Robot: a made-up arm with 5 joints. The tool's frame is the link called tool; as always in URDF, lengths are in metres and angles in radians. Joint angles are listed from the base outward.
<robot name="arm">
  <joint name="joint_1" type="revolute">
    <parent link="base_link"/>
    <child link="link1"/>
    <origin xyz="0 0 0.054" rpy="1.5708 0 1.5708"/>
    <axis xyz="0 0 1"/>
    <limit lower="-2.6" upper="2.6"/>
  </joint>
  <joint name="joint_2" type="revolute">
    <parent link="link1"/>
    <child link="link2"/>
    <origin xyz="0.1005 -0.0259 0.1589" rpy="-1.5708 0 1.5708"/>
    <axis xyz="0 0 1"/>
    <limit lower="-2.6" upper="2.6"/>
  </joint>
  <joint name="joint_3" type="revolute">
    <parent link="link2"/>
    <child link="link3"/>
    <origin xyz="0.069 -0.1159 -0.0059" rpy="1.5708 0 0"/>
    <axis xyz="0 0 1"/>
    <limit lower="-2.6" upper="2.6"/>
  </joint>
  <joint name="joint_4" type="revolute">
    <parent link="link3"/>
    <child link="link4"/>
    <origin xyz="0.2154 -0.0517 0.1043" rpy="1.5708 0 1.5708"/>
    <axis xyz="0 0 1"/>
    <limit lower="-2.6" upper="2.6"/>
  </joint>
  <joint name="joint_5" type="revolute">
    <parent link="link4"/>
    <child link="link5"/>
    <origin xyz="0.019 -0.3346 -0.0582" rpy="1.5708 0 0"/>
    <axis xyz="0 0 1"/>
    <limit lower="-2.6" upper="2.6"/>
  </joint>
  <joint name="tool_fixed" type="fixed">
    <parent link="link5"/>
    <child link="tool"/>
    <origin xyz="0.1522 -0.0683 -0.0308" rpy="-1.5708 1.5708 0"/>
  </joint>
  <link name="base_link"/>
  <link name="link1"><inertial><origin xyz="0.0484 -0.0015 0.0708"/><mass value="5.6"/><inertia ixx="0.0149" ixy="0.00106" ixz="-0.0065" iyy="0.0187" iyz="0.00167" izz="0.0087"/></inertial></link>
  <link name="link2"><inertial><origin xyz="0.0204 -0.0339 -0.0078"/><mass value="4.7"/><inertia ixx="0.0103" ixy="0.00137" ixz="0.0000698" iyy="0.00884" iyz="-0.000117" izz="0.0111"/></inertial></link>
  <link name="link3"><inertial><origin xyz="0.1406 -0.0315 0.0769"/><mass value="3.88"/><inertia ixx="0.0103" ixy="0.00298" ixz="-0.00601" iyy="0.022" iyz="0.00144" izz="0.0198"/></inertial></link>
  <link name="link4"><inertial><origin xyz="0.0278 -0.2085 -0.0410"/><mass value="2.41"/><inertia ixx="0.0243" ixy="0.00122" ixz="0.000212" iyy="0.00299" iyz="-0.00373" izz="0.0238"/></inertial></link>
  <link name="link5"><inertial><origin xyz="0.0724 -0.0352 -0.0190"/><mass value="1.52"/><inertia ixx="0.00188" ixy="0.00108" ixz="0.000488" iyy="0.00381" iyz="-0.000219" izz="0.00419"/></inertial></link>
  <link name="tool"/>
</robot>
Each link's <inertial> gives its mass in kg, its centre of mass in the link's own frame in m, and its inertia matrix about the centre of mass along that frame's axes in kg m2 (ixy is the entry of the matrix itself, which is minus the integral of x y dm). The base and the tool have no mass. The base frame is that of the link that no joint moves.
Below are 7 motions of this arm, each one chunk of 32 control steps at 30 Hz.
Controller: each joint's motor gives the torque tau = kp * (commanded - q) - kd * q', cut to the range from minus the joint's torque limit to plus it. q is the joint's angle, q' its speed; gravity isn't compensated. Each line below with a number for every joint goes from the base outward.
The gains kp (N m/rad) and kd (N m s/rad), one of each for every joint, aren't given. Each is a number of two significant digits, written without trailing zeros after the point. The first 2 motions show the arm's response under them.
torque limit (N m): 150 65 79 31 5.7
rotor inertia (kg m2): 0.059 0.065 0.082 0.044 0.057
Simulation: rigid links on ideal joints. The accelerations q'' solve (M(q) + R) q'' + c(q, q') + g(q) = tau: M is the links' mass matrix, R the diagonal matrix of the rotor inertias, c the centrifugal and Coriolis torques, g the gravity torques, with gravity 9.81 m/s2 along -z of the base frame. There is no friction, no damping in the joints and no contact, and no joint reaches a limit. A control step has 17 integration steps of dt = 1/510 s. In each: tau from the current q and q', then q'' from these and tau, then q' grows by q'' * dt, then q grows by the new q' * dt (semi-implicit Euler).
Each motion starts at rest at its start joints. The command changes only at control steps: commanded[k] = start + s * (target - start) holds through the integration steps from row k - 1 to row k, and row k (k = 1, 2, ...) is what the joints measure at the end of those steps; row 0 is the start. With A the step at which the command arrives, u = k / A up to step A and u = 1 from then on. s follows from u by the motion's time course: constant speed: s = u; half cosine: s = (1 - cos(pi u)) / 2; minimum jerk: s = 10 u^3 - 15 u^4 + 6 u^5; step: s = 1 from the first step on.
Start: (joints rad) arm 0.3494 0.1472 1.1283 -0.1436 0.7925
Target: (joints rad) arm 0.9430 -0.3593 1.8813 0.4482 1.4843
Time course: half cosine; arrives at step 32
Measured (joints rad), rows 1 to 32:
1: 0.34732 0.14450 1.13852 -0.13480 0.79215
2: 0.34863 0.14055 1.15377 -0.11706 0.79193
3: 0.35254 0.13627 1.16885 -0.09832 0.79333
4: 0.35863 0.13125 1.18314 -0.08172 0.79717
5: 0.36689 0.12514 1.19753 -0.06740 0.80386
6: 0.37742 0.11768 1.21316 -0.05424 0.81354
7: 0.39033 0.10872 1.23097 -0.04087 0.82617
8: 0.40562 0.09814 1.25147 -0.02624 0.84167
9: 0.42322 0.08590 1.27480 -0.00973 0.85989
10: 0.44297 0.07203 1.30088 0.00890 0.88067
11: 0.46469 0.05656 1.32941 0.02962 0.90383
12: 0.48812 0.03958 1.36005 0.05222 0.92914
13: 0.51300 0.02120 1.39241 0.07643 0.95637
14: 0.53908 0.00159 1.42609 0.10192 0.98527
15: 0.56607 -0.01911 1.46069 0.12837 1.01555
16: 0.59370 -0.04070 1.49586 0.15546 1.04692
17: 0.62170 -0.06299 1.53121 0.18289 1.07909
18: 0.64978 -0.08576 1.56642 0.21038 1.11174
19: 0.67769 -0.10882 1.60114 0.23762 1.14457
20: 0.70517 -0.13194 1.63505 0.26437 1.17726
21: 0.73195 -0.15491 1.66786 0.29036 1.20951
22: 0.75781 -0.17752 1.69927 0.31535 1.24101
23: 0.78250 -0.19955 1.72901 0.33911 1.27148
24: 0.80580 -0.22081 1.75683 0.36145 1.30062
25: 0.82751 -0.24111 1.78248 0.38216 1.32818
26: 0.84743 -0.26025 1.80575 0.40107 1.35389
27: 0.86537 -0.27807 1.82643 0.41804 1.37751
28: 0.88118 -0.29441 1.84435 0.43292 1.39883
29: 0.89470 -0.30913 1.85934 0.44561 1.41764
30: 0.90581 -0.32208 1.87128 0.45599 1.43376
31: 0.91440 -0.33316 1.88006 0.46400 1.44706
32: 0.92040 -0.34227 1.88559 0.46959 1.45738
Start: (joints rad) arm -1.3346 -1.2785 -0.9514 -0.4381 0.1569
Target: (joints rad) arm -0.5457 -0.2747 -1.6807 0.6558 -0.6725
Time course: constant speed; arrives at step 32
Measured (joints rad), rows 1 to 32:
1: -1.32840 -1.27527 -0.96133 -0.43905 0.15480
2: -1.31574 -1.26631 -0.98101 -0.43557 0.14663
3: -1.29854 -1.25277 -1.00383 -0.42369 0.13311
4: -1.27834 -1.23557 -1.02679 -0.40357 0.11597
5: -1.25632 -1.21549 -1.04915 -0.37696 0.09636
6: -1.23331 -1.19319 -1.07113 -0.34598 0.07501
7: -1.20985 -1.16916 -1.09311 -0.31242 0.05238
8: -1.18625 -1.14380 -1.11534 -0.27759 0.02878
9: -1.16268 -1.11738 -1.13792 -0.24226 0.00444
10: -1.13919 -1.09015 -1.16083 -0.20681 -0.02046
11: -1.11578 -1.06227 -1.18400 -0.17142 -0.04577
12: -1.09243 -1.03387 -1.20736 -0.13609 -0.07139
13: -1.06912 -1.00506 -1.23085 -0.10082 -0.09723
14: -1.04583 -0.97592 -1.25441 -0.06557 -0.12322
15: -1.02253 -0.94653 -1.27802 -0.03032 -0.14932
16: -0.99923 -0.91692 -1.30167 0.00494 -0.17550
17: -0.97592 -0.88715 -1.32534 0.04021 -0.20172
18: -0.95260 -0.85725 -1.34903 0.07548 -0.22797
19: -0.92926 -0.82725 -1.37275 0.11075 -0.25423
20: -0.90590 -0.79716 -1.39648 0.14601 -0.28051
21: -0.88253 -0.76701 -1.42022 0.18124 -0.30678
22: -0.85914 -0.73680 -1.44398 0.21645 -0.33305
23: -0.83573 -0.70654 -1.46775 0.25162 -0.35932
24: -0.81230 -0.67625 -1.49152 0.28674 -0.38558
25: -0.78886 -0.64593 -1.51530 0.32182 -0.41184
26: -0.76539 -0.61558 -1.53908 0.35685 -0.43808
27: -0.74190 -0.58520 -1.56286 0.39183 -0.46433
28: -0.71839 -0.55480 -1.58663 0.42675 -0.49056
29: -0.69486 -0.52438 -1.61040 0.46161 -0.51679
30: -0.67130 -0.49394 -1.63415 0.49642 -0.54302
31: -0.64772 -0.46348 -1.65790 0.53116 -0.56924
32: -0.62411 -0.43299 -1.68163 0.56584 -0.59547
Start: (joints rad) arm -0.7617 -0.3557 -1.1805 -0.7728 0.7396
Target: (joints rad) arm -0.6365 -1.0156 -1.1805 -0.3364 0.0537
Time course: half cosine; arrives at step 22
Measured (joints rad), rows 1 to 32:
1: -0.76647 -0.35953 -1.18200 -0.77987 0.74144
2: -0.77323 -0.36548 -1.18975 -0.79279 0.74177
3: -0.77899 -0.37372 -1.19881 -0.80423 0.73786
4: -0.78231 -0.38482 -1.20603 -0.81004 0.72901
5: -0.78269 -0.39921 -1.21036 -0.80849 0.71492
6: -0.78028 -0.41721 -1.21201 -0.79957 0.69555
7: -0.77556 -0.43897 -1.21177 -0.78416 0.67105
8: -0.76914 -0.46452 -1.21053 -0.76352 0.64169
9: -0.76158 -0.49369 -1.20901 -0.73894 0.60790
10: -0.75332 -0.52620 -1.20764 -0.71156 0.57023
11: -0.74467 -0.56161 -1.20659 -0.68230 0.52937
12: -0.73585 -0.59938 -1.20584 -0.65189 0.48610
13: -0.72703 -0.63887 -1.20529 -0.62093 0.44125
14: -0.71833 -0.67937 -1.20482 -0.58996 0.39573
15: -0.70990 -0.72014 -1.20434 -0.55947 0.35046
16: -0.70186 -0.76042 -1.20380 -0.52999 0.30636
17: -0.69438 -0.79945 -1.20320 -0.50208 0.26431
18: -0.68760 -0.83646 -1.20254 -0.47628 0.22517
19: -0.68167 -0.87074 -1.20186 -0.45314 0.18975
20: -0.67670 -0.90162 -1.20118 -0.43317 0.15875
21: -0.67280 -0.92850 -1.20055 -0.41682 0.13280
22: -0.67004 -0.95083 -1.19997 -0.40448 0.11243
23: -0.66830 -0.96876 -1.19949 -0.39616 0.09729
24: -0.66726 -0.98306 -1.19920 -0.39118 0.08619
25: -0.66669 -0.99446 -1.19909 -0.38848 0.07803
26: -0.66637 -1.00353 -1.19906 -0.38719 0.07202
27: -0.66620 -1.01076 -1.19903 -0.38666 0.06759
28: -0.66608 -1.01651 -1.19897 -0.38649 0.06434
29: -0.66597 -1.02108 -1.19886 -0.38645 0.06196
30: -0.66588 -1.02471 -1.19872 -0.38644 0.06022
31: -0.66579 -1.02761 -1.19857 -0.38642 0.05895
32: -0.66570 -1.02991 -1.19842 -0.38638 0.05802

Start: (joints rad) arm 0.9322 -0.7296 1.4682 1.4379 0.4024
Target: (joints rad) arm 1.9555 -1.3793 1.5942 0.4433 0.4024
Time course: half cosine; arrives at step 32
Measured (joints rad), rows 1 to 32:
1: 0.92608 -0.73441 1.46983 1.44369 0.40482
2: 0.92302 -0.74005 1.47034 1.44844 0.40935
3: 0.92508 -0.74560 1.47030 1.44878 0.41305
4: 0.93222 -0.75179 1.47050 1.44412 0.41585
5: 0.94431 -0.75918 1.47136 1.43440 0.41792
6: 0.96119 -0.76816 1.47299 1.41977 0.41944
7: 0.98262 -0.77894 1.47537 1.40047 0.42053
8: 1.00838 -0.79165 1.47840 1.37678 0.42129
9: 1.03816 -0.80633 1.48198 1.34900 0.42183
10: 1.07166 -0.82296 1.48600 1.31740 0.42219
11: 1.10857 -0.84147 1.49042 1.28230 0.42241
12: 1.14851 -0.86176 1.49516 1.24398 0.42251
13: 1.19111 -0.88372 1.50019 1.20277 0.42252
14: 1.23596 -0.90718 1.50545 1.15900 0.42245
15: 1.28263 -0.93198 1.51090 1.11301 0.42229
16: 1.33067 -0.95790 1.51646 1.06519 0.42207
17: 1.37962 -0.98474 1.52207 1.01595 0.42179
18: 1.42901 -1.01227 1.52766 0.96573 0.42148
19: 1.47834 -1.04025 1.53317 0.91501 0.42116
20: 1.52716 -1.06842 1.53852 0.86431 0.42085
21: 1.57499 -1.09651 1.54367 0.81415 0.42057
22: 1.62137 -1.12428 1.54856 0.76510 0.42035
23: 1.66587 -1.15143 1.55317 0.71770 0.42018
24: 1.70804 -1.17773 1.55747 0.67250 0.42010
25: 1.74750 -1.20290 1.56145 0.63003 0.42008
26: 1.78387 -1.22671 1.56509 0.59076 0.42014
27: 1.81677 -1.24893 1.56838 0.55513 0.42025
28: 1.84591 -1.26934 1.57130 0.52351 0.42040
29: 1.87097 -1.28774 1.57381 0.49621 0.42058
30: 1.89172 -1.30397 1.57589 0.47348 0.42078
31: 1.90794 -1.31785 1.57750 0.45551 0.42098
32: 1.91946 -1.32927 1.57860 0.44241 0.42117

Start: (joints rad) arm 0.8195 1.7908 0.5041 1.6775 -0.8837
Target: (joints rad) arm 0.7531 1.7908 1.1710 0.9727 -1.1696
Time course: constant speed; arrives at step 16
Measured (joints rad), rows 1 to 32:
1: 0.81874 1.79785 0.51828 1.66213 -0.88651
2: 0.81832 1.80596 0.54497 1.62921 -0.89469
3: 0.81752 1.81204 0.57960 1.58792 -0.90689
4: 0.81596 1.81602 0.61874 1.54358 -0.92146
5: 0.81355 1.81841 0.65981 1.49881 -0.93730
6: 0.81042 1.81972 0.70135 1.45459 -0.95380
7: 0.80676 1.82033 0.74271 1.41104 -0.97063
8: 0.80275 1.82050 0.78374 1.36798 -0.98767
9: 0.79851 1.82038 0.82451 1.32517 -1.00486
10: 0.79414 1.82004 0.86514 1.28242 -1.02218
11: 0.78969 1.81953 0.90573 1.23962 -1.03963
12: 0.78517 1.81890 0.94634 1.19672 -1.05719
13: 0.78062 1.81818 0.98700 1.15370 -1.07485
14: 0.77604 1.81740 1.02772 1.11056 -1.09259
15: 0.77143 1.81657 1.06850 1.06729 -1.11040
16: 0.76680 1.81573 1.10934 1.02391 -1.12826
17: 0.76389 1.81332 1.13904 0.98904 -1.14413
18: 0.76187 1.81141 1.15450 0.96577 -1.15603
19: 0.76037 1.81049 1.16067 0.95152 -1.16431
20: 0.75924 1.81025 1.16239 0.94328 -1.16991
21: 0.75842 1.81034 1.16252 0.93878 -1.17363
22: 0.75782 1.81053 1.16232 0.93648 -1.17611
23: 0.75739 1.81073 1.16219 0.93541 -1.17776
24: 0.75710 1.81090 1.16217 0.93500 -1.17887
25: 0.75690 1.81103 1.16220 0.93490 -1.17962
26: 0.75677 1.81114 1.16225 0.93492 -1.18014
27: 0.75668 1.81122 1.16229 0.93497 -1.18050
28: 0.75662 1.81129 1.16232 0.93501 -1.18076
29: 0.75658 1.81135 1.16233 0.93504 -1.18095
30: 0.75656 1.81139 1.16233 0.93506 -1.18109
31: 0.75654 1.81143 1.16233 0.93507 -1.18119
32: 0.75653 1.81146 1.16233 0.93507 -1.18127

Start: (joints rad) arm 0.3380 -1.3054 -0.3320 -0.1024 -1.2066
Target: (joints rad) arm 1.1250 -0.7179 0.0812 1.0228 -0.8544
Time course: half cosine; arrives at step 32
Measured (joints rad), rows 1 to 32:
1: 0.32927 -1.31100 -0.33090 -0.09846 -1.20592
2: 0.32066 -1.32010 -0.32795 -0.09298 -1.20479
3: 0.31758 -1.32698 -0.32437 -0.08571 -1.20320
4: 0.32022 -1.33057 -0.31972 -0.07529 -1.20075
5: 0.32800 -1.33087 -0.31349 -0.06065 -1.19711
6: 0.34035 -1.32803 -0.30541 -0.04116 -1.19208
7: 0.35681 -1.32221 -0.29539 -0.01653 -1.18554
8: 0.37702 -1.31358 -0.28347 0.01323 -1.17745
9: 0.40067 -1.30228 -0.26974 0.04794 -1.16782
10: 0.42743 -1.28846 -0.25434 0.08729 -1.15673
11: 0.45700 -1.27230 -0.23742 0.13090 -1.14424
12: 0.48904 -1.25394 -0.21913 0.17829 -1.13049
13: 0.52322 -1.23360 -0.19964 0.22895 -1.11561
14: 0.55917 -1.21146 -0.17912 0.28232 -1.09976
15: 0.59655 -1.18776 -0.15777 0.33780 -1.08310
16: 0.63495 -1.16273 -0.13580 0.39476 -1.06583
17: 0.67401 -1.13664 -0.11343 0.45255 -1.04814
18: 0.71335 -1.10974 -0.09088 0.51054 -1.03024
19: 0.75257 -1.08232 -0.06841 0.56807 -1.01231
20: 0.79131 -1.05466 -0.04627 0.62453 -0.99456
21: 0.82920 -1.02702 -0.02469 0.67934 -0.97718
22: 0.86589 -0.99970 -0.00393 0.73196 -0.96035
23: 0.90103 -0.97295 0.01580 0.78188 -0.94423
24: 0.93430 -0.94702 0.03427 0.82868 -0.92897
25: 0.96539 -0.92216 0.05132 0.87195 -0.91469
26: 0.99400 -0.89861 0.06677 0.91138 -0.90152
27: 1.01988 -0.87657 0.08049 0.94666 -0.88954
28: 1.04277 -0.85625 0.09237 0.97756 -0.87885
29: 1.06248 -0.83784 0.10234 1.00387 -0.86951
30: 1.07881 -0.82152 0.11033 1.02543 -0.86160
31: 1.09160 -0.80744 0.11630 1.04212 -0.85515
32: 1.10076 -0.79573 0.12023 1.05385 -0.85020

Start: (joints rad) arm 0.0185 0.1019 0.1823 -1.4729 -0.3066
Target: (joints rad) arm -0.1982 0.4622 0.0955 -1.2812 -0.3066
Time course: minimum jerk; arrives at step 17
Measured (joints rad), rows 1 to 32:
1: 0.01156 0.09739 0.18153 -1.46879 -0.30752
2: 0.00141 0.09173 0.17213 -1.46477 -0.30937
3: -0.01015 0.08784 0.15957 -1.46234 -0.31196
4: -0.02263 0.08704 0.14751 -1.45991 -0.31471
5: -0.03615 0.09055 0.13726 -1.45572 -0.31713
6: -0.05110 0.09921 0.12864 -1.44847 -0.31895
7: -0.06784 0.11342 0.12085 -1.43753 -0.32012
8: -0.08652 0.13301 0.11301 -1.42287 -0.32070
9: -0.10696 0.15739 0.10452 -1.40502 -0.32081
10: -0.12866 0.18554 0.09516 -1.38486 -0.32060
11: -0.15081 0.21617 0.08512 -1.36351 -0.32020
12: -0.17245 0.24784 0.07485 -1.34219 -0.31972
13: -0.19253 0.27904 0.06499 -1.32208 -0.31923
14: -0.21008 0.30837 0.05621 -1.30424 -0.31876
15: -0.22434 0.33467 0.04912 -1.28945 -0.31833
16: -0.23491 0.35718 0.04415 -1.27818 -0.31795
17: -0.24189 0.37569 0.04144 -1.27045 -0.31760
18: -0.24593 0.39059 0.04082 -1.26578 -0.31728
19: -0.24788 0.40252 0.04170 -1.26330 -0.31696
20: -0.24852 0.41206 0.04335 -1.26215 -0.31665
21: -0.24846 0.41969 0.04516 -1.26170 -0.31634
22: -0.24813 0.42581 0.04676 -1.26156 -0.31606
23: -0.24778 0.43070 0.04793 -1.26155 -0.31582
24: -0.24752 0.43462 0.04867 -1.26158 -0.31564
25: -0.24740 0.43775 0.04902 -1.26162 -0.31551
26: -0.24738 0.44025 0.04910 -1.26166 -0.31543
27: -0.24743 0.44223 0.04903 -1.26170 -0.31539
28: -0.24751 0.44382 0.04889 -1.26174 -0.31537
29: -0.24760 0.44508 0.04874 -1.26178 -0.31537
30: -0.24768 0.44608 0.04863 -1.26182 -0.31537
31: -0.24773 0.44688 0.04855 -1.26185 -0.31537
32: -0.24777 0.44752 0.04851 -1.26187 -0.31537

